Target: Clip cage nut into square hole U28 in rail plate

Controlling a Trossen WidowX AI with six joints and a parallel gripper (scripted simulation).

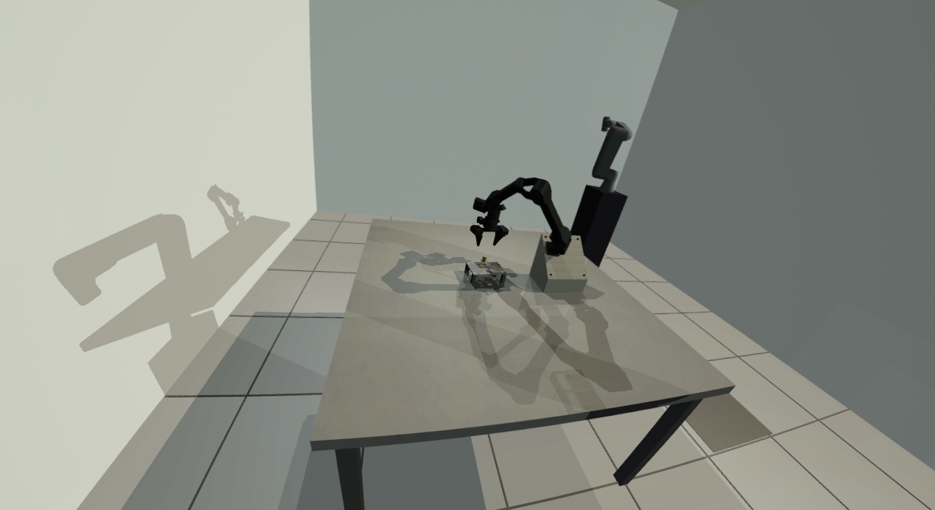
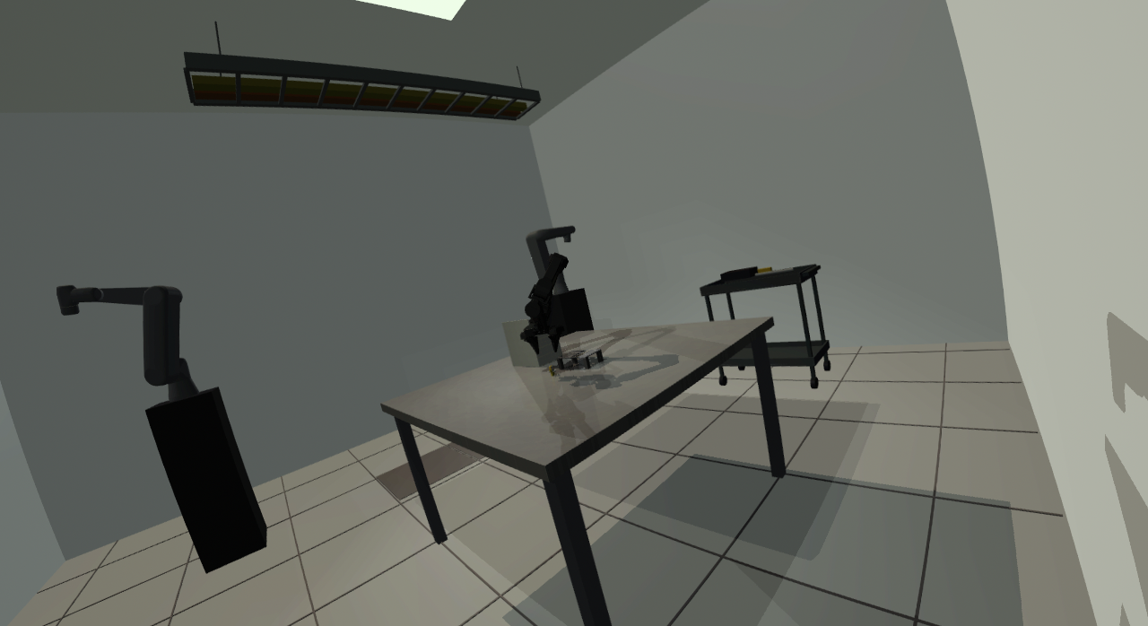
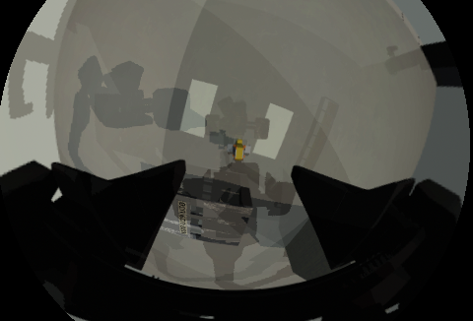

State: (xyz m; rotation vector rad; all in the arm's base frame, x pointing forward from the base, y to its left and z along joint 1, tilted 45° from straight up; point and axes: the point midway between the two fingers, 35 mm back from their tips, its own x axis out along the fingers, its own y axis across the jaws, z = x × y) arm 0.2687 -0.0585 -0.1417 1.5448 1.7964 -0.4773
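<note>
Now: the cage nut 70 mm below my gripper tip and 10 mm to the left of it.
</note>
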